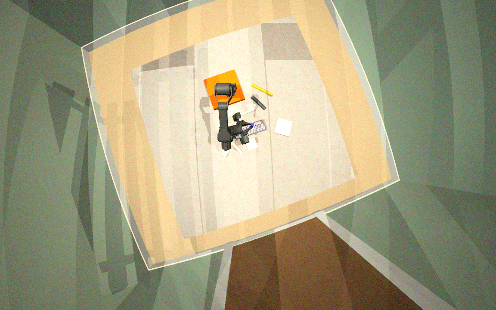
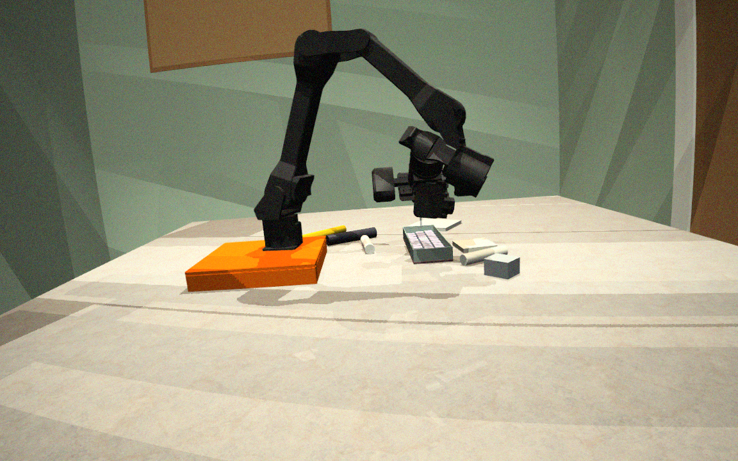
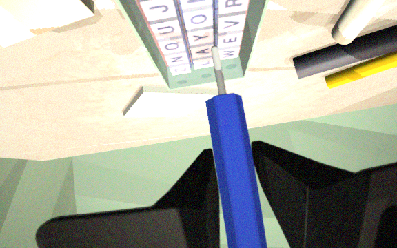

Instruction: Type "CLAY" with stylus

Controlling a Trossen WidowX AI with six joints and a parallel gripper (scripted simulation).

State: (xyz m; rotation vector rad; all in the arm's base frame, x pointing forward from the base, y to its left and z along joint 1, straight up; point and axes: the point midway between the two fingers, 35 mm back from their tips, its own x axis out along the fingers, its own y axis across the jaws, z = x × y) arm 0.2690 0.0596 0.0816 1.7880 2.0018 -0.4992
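Now: the tan card 10 cm ahead of my gripper tip, 9 cm below it and 2 cm to the right of it. Also, from my gripper tip: dark cylinder (16 cm behind, 9 cm below, 8 cm to the left); then dark block (20 cm to the right, 13 cm ahead, 8 cm below); then blue stylus (1 cm below).
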